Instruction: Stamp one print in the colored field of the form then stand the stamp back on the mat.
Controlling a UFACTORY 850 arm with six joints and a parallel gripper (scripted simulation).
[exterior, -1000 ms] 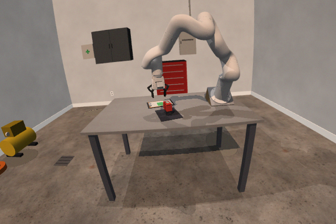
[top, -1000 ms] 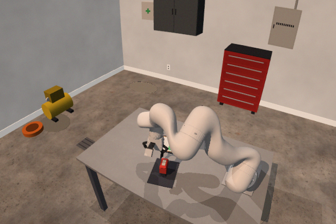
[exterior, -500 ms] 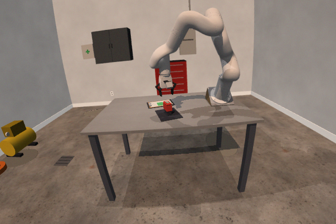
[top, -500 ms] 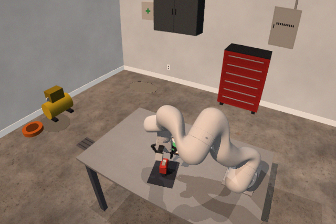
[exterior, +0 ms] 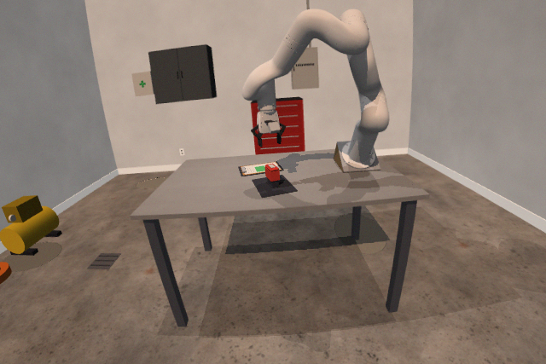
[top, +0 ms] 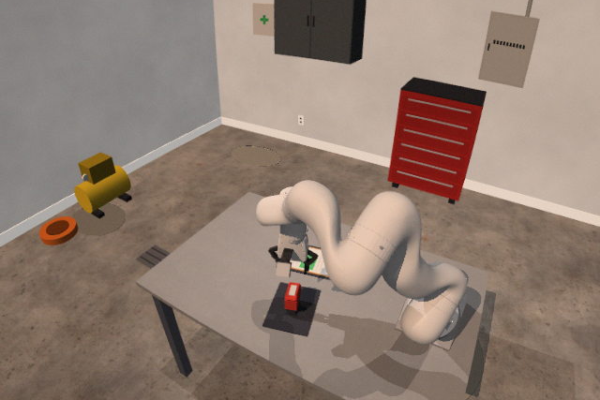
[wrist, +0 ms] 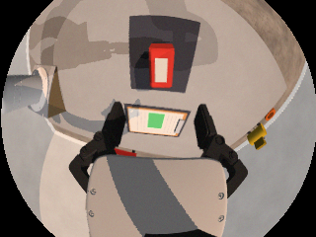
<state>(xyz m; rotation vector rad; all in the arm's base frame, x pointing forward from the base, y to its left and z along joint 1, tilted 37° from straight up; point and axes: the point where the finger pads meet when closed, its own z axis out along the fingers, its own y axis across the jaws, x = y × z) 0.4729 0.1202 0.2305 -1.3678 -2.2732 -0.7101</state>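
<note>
Right now my hand is 170 mm above the red stamp. Also, from my hand: dark mat 220 mm below; then form 120 mm ahead, 250 mm to the right, 210 mm below.
</note>
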